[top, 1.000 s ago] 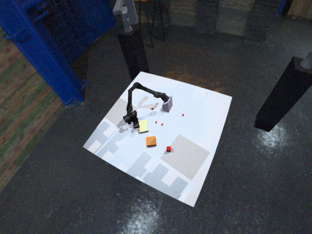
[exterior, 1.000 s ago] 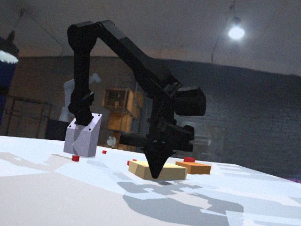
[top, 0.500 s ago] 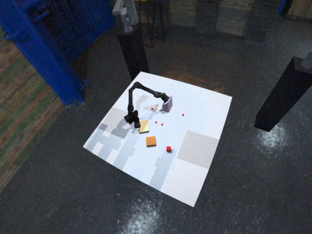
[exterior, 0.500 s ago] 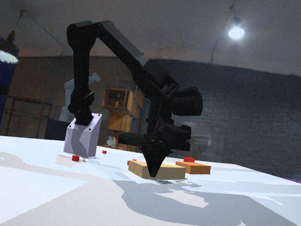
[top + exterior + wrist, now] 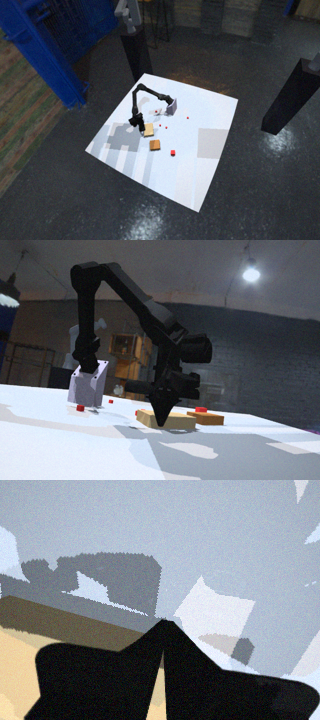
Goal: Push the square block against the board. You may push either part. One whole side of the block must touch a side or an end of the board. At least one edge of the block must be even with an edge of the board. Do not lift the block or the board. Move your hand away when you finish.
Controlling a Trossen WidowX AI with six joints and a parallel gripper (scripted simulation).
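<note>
Right now the tan board is 8 cm to the left of my gripper tip and 1 cm above it. Round my gripper tip: orange square block: 22 cm to the left, 13 cm ahead, 1 cm above.
</note>
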